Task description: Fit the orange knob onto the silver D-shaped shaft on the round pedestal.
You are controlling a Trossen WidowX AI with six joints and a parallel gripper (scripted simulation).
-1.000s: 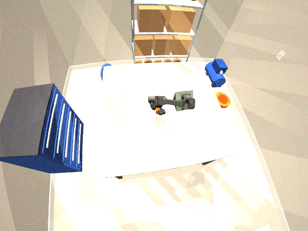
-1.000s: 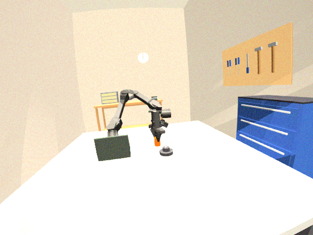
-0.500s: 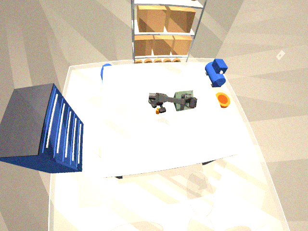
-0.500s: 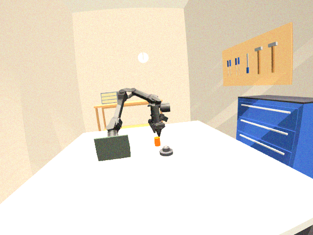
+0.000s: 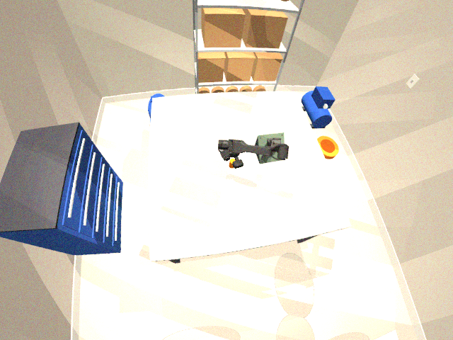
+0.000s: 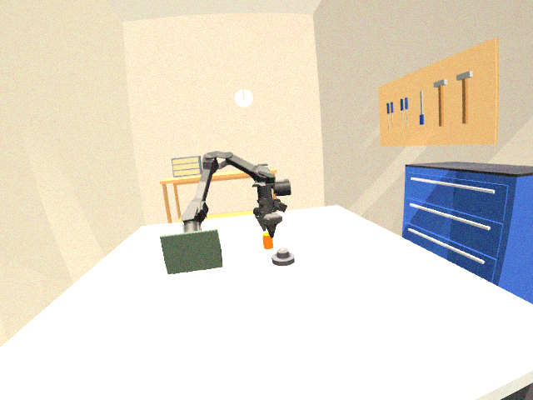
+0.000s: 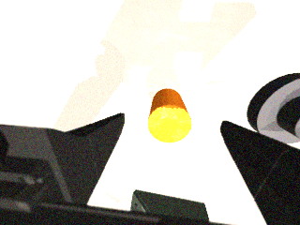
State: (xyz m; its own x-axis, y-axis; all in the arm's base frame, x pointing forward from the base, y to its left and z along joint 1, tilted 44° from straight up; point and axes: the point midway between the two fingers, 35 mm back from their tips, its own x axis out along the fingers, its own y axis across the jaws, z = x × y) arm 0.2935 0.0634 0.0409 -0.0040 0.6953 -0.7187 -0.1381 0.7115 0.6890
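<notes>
Now: the orange knob 1 cm below my gripper tip. The rest, counted from my gripper tip: round grey pedestal (2 cm ahead, 14 cm to the right, 3 cm below).
</notes>
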